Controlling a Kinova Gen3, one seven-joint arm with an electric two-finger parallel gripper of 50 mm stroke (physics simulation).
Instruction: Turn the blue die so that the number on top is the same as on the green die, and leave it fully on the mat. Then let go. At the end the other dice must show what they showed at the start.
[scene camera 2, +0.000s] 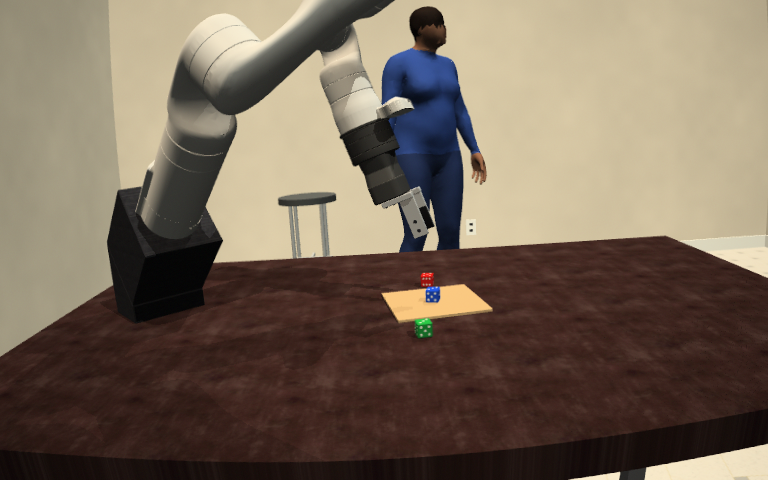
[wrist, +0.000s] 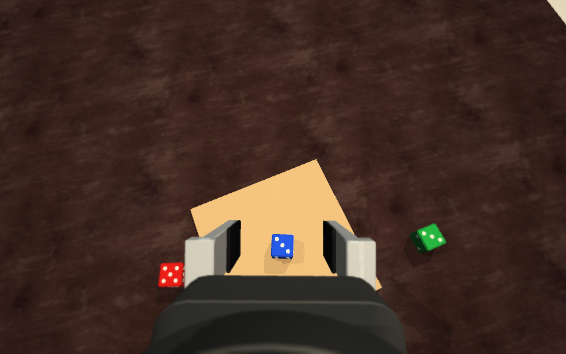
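Pixels of known places: gripper, between the fingertips: (scene camera 2: 425, 232) (wrist: 281, 238); arm's base, origin of its link: (scene camera 2: 170, 215).
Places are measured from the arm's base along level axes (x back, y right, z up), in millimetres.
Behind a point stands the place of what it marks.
Note:
The blue die (scene camera 2: 432, 294) @(z -149, x -387, y 9 mm) (wrist: 282, 245) @(z -143, x -389, y -1 mm) lies flat on the tan mat (scene camera 2: 407, 311) @(z -163, x -345, y 39 mm) (wrist: 300, 185) @(z -163, x -444, y 36 mm), fully inside its edges, with three dots on top. The green die (scene camera 2: 423, 328) @(z -153, x -354, y 142 mm) (wrist: 431, 237) @(z -147, x -355, y 131 mm) stands on the table beside the mat and also shows three dots on top. The red die (scene camera 2: 427, 279) @(z -153, x -395, y -92 mm) (wrist: 171, 274) @(z -147, x -396, y -102 mm) is on the table at the mat's other side, with five dots on top. My gripper (scene camera 2: 423, 223) @(z -55, x -382, y -3 mm) (wrist: 281, 238) @(z -55, x -382, y -3 mm) is open and empty, high above the mat. In the wrist view the blue die shows between the fingers but far below them.
The dark table (scene camera 2: 271, 384) @(z -167, x -167, y 250 mm) (wrist: 125, 100) @(z -167, x -610, y -125 mm) carries the mat and dice. The arm's black base (scene camera 2: 169, 283) @(z -108, x 19, y -9 mm) is at the table's left. A stool (scene camera 2: 306, 199) and a person in blue (scene camera 2: 427, 101) are behind the table.

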